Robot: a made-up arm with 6 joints. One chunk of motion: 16 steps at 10 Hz.
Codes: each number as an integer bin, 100 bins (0 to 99) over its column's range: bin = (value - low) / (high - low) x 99, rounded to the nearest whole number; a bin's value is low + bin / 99 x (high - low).
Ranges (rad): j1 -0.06..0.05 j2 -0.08..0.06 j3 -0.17..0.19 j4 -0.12..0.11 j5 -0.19..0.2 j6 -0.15..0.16
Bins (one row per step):
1: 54 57 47 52 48 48
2: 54 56 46 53 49 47
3: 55 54 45 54 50 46
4: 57 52 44 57 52 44
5: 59 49 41 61 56 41
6: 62 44 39 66 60 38
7: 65 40 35 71 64 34
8: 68 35 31 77 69 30
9: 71 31 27 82 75 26
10: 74 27 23 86 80 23
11: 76 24 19 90 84 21
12: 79 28 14 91 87 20
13: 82 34 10 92 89 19
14: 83 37 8 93 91 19
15: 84 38 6 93 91 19
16: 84 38 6 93 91 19
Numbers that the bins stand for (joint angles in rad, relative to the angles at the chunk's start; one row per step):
1: 0.0000 0.0006 0.0009 0.0008 -0.0009 0.0003
2: 0.0000 -0.0008 -0.0027 0.0031 0.0030 -0.0028
3: 0.0011 -0.0036 -0.0064 0.0055 0.0070 -0.0060
4: 0.0033 -0.0065 -0.0100 0.0124 0.0148 -0.0122
5: 0.0056 -0.0107 -0.0209 0.0217 0.0306 -0.0216
6: 0.0089 -0.0178 -0.0282 0.0333 0.0464 -0.0310
7: 0.0122 -0.0234 -0.0427 0.0449 0.0621 -0.0435
8: 0.0156 -0.0305 -0.0573 0.0589 0.0818 -0.0561
9: 0.0189 -0.0362 -0.0718 0.0705 0.1055 -0.0686
10: 0.0222 -0.0418 -0.0864 0.0798 0.1252 -0.0780
11: 0.0244 -0.0461 -0.1009 0.0891 0.1409 -0.0842
12: 0.0278 -0.0404 -0.1191 0.0914 0.1527 -0.0874
13: 0.0311 -0.0319 -0.1336 0.0937 0.1606 -0.0905
14: 0.0322 -0.0277 -0.1409 0.0961 0.1685 -0.0905
15: 0.0333 -0.0263 -0.1482 0.0961 0.1685 -0.0905
16: 0.0333 -0.0263 -0.1482 0.0961 0.1685 -0.0905

